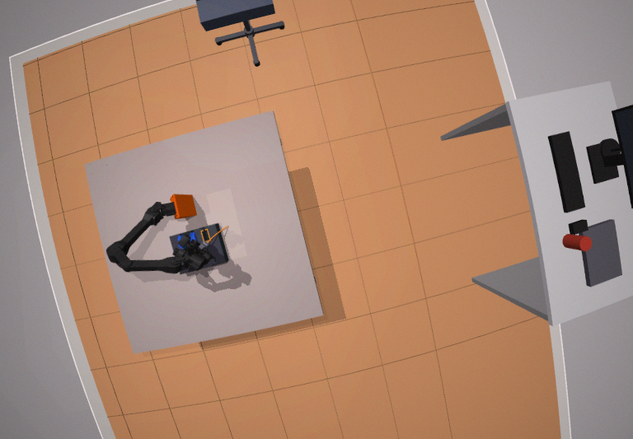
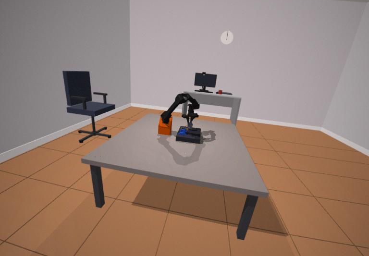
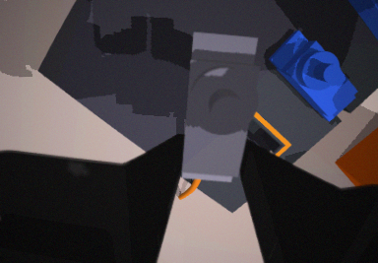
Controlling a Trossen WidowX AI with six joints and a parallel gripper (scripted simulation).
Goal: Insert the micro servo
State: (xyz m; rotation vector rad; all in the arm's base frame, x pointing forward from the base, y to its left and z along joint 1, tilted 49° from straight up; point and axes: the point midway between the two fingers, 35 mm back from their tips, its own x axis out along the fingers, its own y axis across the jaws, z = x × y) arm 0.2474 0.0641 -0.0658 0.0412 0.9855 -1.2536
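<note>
Right now the dark robot deck is 100 mm below my gripper tip, 80 mm to the right of it and 60 mm ahead of it.
</note>
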